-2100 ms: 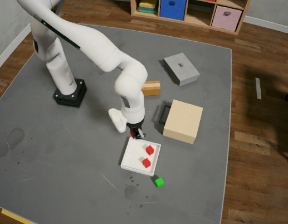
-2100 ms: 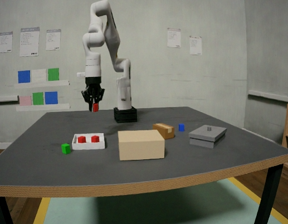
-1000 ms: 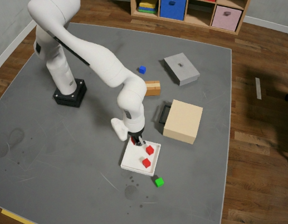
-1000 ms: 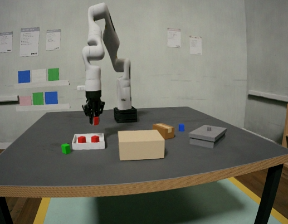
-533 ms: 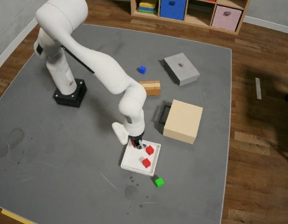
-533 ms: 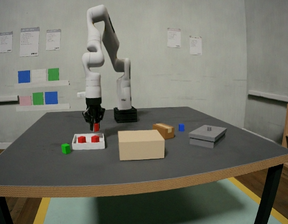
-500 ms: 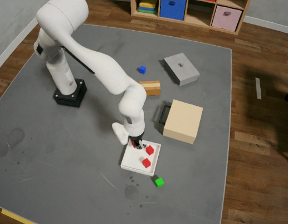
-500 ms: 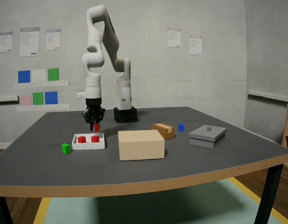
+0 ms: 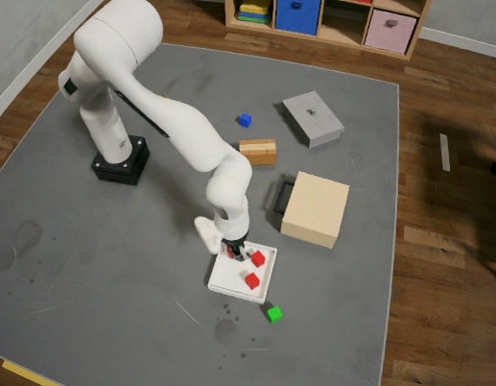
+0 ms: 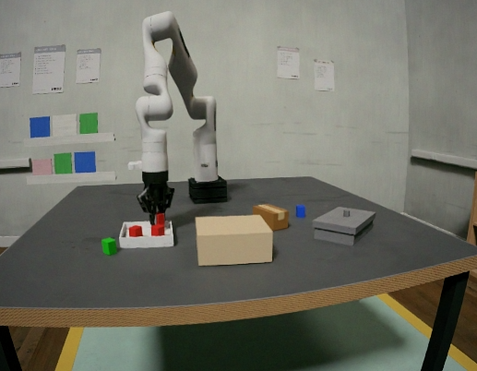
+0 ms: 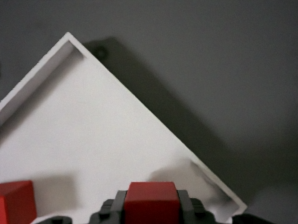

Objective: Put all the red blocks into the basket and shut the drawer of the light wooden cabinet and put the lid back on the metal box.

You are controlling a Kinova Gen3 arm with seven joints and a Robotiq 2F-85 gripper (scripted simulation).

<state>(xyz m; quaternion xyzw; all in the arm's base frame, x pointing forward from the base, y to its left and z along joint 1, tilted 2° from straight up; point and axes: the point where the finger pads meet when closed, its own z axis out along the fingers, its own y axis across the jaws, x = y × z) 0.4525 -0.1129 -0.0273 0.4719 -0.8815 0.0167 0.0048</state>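
The white basket is 40 mm ahead of my hand, 30 mm to the right of it and 30 mm below it. The rest, counted from my hand: cardboard box 330 mm to the left, 90 mm behind, 10 mm below; green block 160 mm ahead, 100 mm to the right, 30 mm below; light wooden cabinet 210 mm to the left, 140 mm ahead, 10 mm below.
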